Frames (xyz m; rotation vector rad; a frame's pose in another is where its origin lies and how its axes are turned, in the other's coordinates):
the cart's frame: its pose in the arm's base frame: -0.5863 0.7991 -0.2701 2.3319 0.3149 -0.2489
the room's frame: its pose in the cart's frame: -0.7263 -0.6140 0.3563 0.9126 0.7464 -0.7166
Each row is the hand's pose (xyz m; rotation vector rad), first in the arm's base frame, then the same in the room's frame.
Working: the arm's base frame: its pose in the room's frame: 0.2785 1.5089 -1.0629 2.4352 1.3825 0.1769

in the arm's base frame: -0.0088 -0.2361 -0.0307 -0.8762 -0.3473 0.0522
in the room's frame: 0.0743 1.6198 -1.1154 1.6629 0.8311 0.2828
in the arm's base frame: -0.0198 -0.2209 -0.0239 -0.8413 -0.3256 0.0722
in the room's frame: 0.0828 1.6017 -1.1159 1.7081 0.8336 0.2922
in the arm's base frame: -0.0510 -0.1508 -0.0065 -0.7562 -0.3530 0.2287
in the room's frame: 0.1280 1.5381 -1.1061 1.8533 0.7005 0.2532
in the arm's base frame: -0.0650 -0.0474 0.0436 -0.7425 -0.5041 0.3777
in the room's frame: 0.2180 1.4660 -1.1165 1.8860 0.4985 0.1210
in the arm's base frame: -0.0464 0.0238 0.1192 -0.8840 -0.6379 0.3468
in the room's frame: 0.3057 1.4312 -1.1636 1.7099 0.4380 0.0562
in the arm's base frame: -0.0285 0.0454 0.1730 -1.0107 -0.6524 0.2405
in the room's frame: 0.3470 1.4241 -1.2076 1.5563 0.4932 0.0855
